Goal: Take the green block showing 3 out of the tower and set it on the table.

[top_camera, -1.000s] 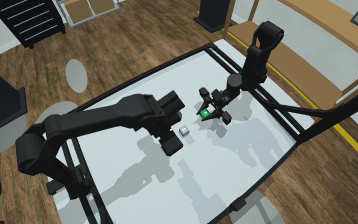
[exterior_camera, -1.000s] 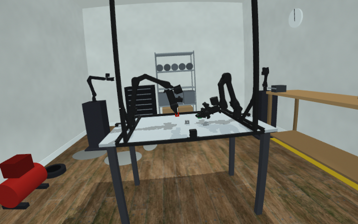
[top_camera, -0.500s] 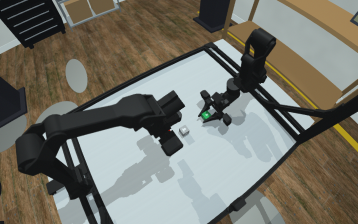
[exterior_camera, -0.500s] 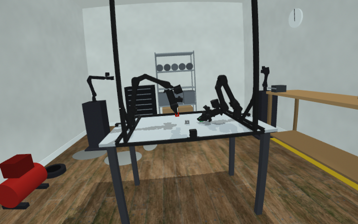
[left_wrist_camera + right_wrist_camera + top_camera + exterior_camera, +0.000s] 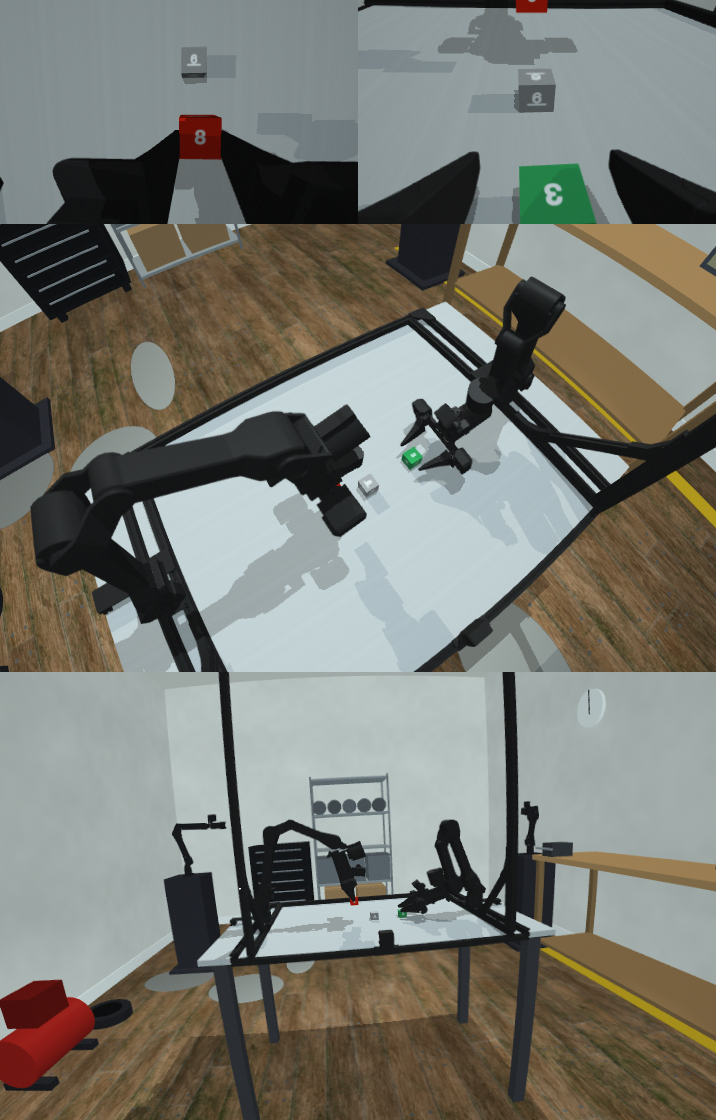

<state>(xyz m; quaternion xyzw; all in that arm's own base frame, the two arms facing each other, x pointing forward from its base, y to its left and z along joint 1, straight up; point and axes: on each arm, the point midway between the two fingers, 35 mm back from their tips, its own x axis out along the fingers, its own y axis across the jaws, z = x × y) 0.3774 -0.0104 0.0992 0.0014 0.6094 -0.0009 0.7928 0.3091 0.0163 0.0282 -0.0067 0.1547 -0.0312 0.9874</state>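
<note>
Right now the green block showing 3 is 10 mm ahead of my right hand, 20 mm to the left of it and 30 mm below it. The rest, counted from my right hand: red block showing 8 (10 mm ahead, 220 mm to the left, 40 mm above).
The green block showing 3 lies 210 mm to the right of my left hand and 100 mm below it. Round my left hand: red block showing 8: 40 mm below, 10 mm to the right.
</note>
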